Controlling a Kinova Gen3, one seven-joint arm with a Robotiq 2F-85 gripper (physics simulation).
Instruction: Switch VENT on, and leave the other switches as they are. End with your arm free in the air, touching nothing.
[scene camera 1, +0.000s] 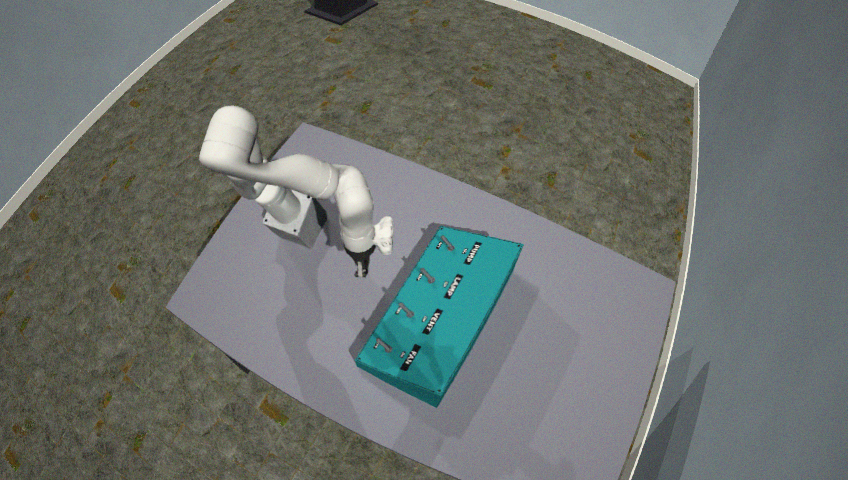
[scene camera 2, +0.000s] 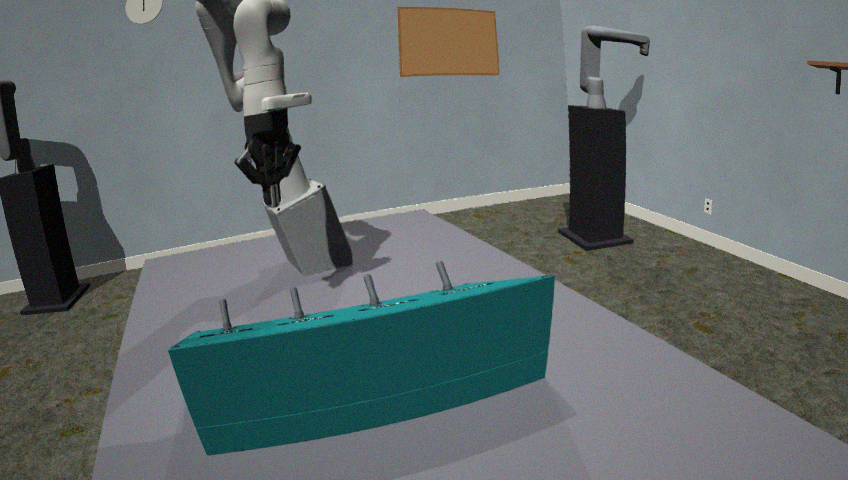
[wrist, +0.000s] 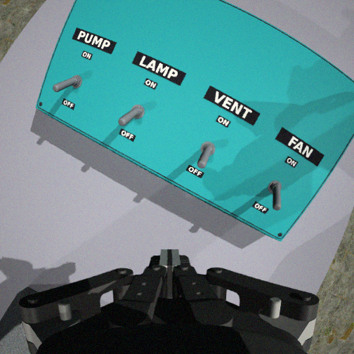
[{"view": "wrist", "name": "my gripper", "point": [169, 260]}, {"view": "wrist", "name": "teal switch panel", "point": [268, 105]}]
